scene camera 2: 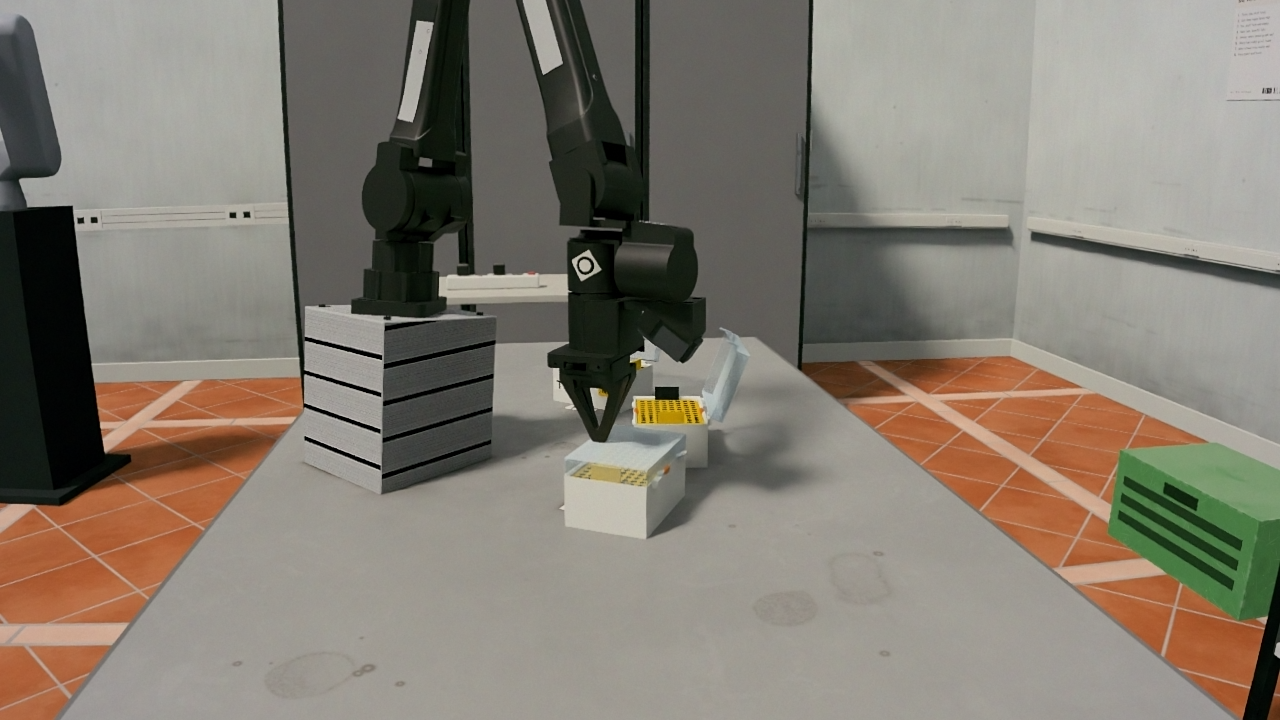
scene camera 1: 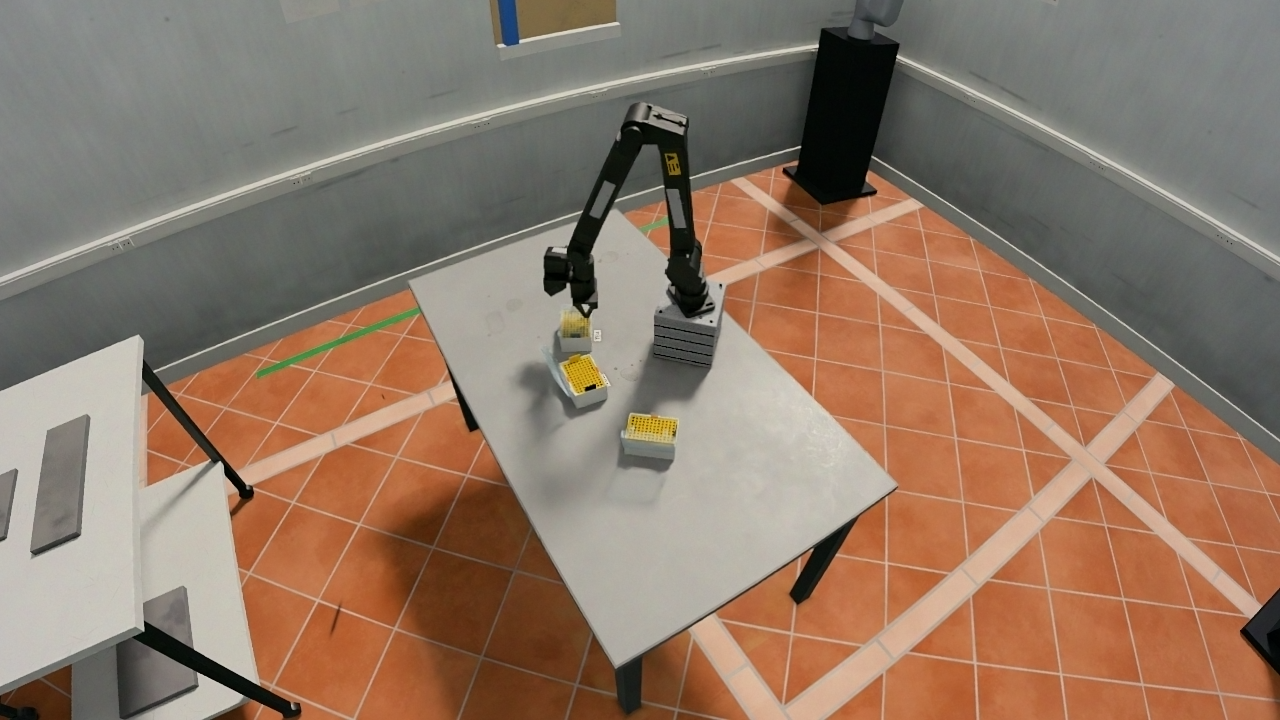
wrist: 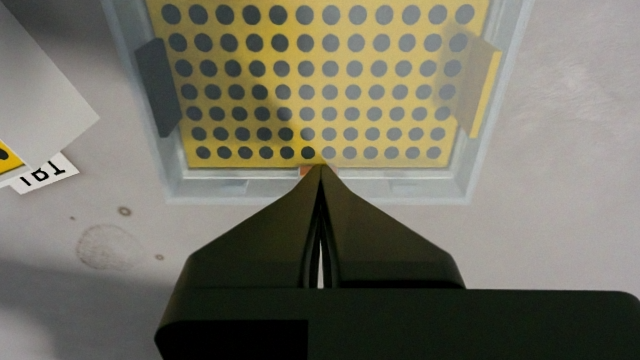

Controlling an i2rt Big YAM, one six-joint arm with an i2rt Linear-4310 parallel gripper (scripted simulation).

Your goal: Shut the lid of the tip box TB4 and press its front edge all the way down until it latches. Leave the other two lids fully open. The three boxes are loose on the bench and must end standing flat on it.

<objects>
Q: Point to a box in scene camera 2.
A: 628,510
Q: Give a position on a lid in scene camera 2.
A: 730,363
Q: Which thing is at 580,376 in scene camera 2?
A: The gripper.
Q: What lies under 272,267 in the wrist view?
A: The gripper.
</objects>
